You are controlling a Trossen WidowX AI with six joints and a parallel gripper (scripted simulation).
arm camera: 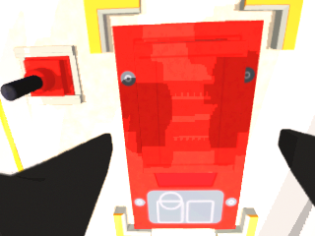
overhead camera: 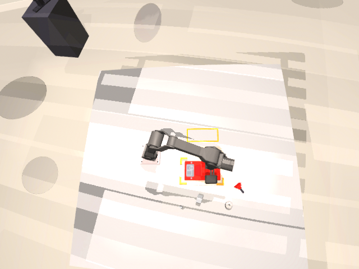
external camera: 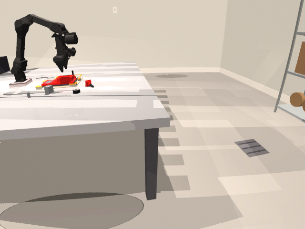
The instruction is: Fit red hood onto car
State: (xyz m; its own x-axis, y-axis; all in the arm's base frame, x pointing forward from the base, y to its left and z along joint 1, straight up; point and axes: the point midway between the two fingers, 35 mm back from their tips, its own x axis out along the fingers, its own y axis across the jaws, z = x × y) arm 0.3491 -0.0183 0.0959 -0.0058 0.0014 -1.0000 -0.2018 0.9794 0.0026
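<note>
Now: gripper tip 50 mm above the red hood. Also, from my gripper tip: grey engine block: 60 mm below.
</note>
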